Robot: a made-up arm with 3 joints. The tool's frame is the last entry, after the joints. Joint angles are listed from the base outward.
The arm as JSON. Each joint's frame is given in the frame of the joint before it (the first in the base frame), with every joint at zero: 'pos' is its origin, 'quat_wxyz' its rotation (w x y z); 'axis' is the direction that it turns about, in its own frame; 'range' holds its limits. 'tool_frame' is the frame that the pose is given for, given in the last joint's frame.
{
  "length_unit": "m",
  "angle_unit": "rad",
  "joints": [
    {
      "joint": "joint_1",
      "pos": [
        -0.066,
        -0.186,
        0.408
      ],
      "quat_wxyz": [
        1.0,
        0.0,
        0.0,
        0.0
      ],
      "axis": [
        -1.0,
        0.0,
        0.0
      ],
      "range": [
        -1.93,
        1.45
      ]
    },
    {
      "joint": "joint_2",
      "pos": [
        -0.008,
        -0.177,
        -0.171
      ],
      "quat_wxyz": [
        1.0,
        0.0,
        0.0,
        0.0
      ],
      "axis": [
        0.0,
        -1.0,
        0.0
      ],
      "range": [
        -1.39,
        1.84
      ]
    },
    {
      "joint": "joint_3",
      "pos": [
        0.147,
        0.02,
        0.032
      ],
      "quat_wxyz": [
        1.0,
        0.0,
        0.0,
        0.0
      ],
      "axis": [
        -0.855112,
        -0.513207,
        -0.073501
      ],
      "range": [
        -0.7,
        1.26
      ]
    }
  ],
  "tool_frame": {
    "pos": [
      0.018,
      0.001,
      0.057
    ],
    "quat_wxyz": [
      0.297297,
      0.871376,
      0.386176,
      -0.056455
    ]
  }
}
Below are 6 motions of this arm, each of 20 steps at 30 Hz.
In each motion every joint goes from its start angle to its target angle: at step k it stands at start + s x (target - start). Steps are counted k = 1, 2, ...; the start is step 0. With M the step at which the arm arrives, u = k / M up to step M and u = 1 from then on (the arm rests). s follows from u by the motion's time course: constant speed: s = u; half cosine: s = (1 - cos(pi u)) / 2; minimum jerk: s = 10 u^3 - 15 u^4 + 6 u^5.
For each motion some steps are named. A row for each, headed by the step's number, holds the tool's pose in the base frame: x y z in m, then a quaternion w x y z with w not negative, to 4 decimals.
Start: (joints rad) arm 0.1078 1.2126 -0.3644
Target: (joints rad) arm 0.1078 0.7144 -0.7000
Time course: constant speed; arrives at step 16
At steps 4, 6, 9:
4: -0.0623 -0.3581 0.4501 0.3376 0.7868 0.3515 0.3788
6: -0.0485 -0.3598 0.4494 0.3117 0.8008 0.3722 0.3509
9: -0.0279 -0.3624 0.4464 0.2704 0.8195 0.4004 0.3081

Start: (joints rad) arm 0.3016 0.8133 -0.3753
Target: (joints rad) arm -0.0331 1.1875 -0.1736
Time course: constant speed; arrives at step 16
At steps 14, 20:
14: -0.0812 -0.3510 0.4296 0.3956 0.7800 0.2380 0.4224
20: -0.0908 -0.3506 0.4217 0.3933 0.7764 0.2104 0.4453

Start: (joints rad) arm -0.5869 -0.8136 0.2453
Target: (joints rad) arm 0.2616 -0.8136 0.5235
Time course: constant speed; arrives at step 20
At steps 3, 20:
3: 0.0984 -0.2142 0.1444 0.0799 0.7884 0.5571 -0.2486
20: 0.0916 -0.3698 0.2281 0.4565 0.6605 0.4408 -0.4013

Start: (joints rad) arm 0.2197 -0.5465 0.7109
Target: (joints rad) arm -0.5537 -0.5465 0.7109
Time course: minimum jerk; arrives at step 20
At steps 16, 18, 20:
16: 0.0926 -0.2067 0.1931 0.3138 0.8207 0.4653 -0.1074
18: 0.0926 -0.1985 0.1925 0.2981 0.8265 0.4672 -0.0985
20: 0.0926 -0.1971 0.1924 0.2953 0.8275 0.4676 -0.0969

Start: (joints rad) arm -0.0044 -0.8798 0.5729
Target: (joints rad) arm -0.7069 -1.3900 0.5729
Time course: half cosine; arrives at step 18
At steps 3, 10, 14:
3: 0.0841 -0.3024 0.1644 0.3458 0.6973 0.5175 -0.3556
10: 0.0612 -0.1919 0.1031 0.1559 0.6803 0.6343 -0.3325
14: 0.0437 -0.1176 0.0929 0.0551 0.6452 0.6992 -0.3028

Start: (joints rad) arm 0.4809 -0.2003 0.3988
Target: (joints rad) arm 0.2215 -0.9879 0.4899
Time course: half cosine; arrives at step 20
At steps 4, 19, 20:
4: 0.0975 -0.3650 0.3530 0.6019 0.6824 0.3442 -0.2312
19: 0.0818 -0.3704 0.1946 0.3830 0.6497 0.4690 -0.4595
20: 0.0814 -0.3702 0.1936 0.3814 0.6491 0.4700 -0.4608

